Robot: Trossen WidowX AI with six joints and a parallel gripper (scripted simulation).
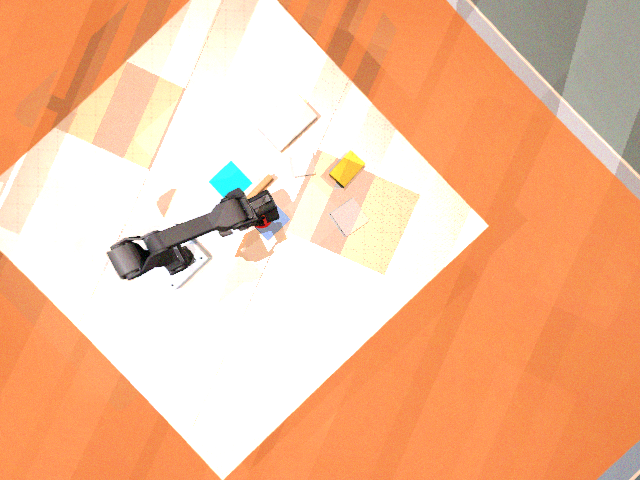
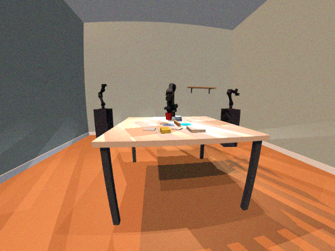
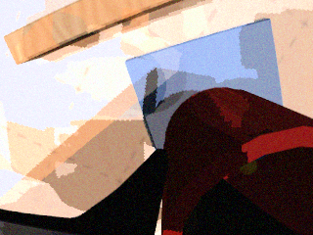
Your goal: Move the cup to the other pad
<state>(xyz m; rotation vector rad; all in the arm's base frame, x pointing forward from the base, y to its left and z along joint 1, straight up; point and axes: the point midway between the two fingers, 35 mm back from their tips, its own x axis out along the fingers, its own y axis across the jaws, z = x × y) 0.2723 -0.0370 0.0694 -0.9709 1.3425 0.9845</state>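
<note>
Right now my gripper tip is 4 cm short of the yellow marble, 3 cm to the left of it and 2 cm above it. Round my gripper tip: pale blue pad: 10 cm below, 4 cm ahead, 1 cm to the right; then wooden bar: 9 cm below, 8 cm to the left, 2 cm ahead; then cup: 3 cm ahead, 1 cm to the right.
</note>
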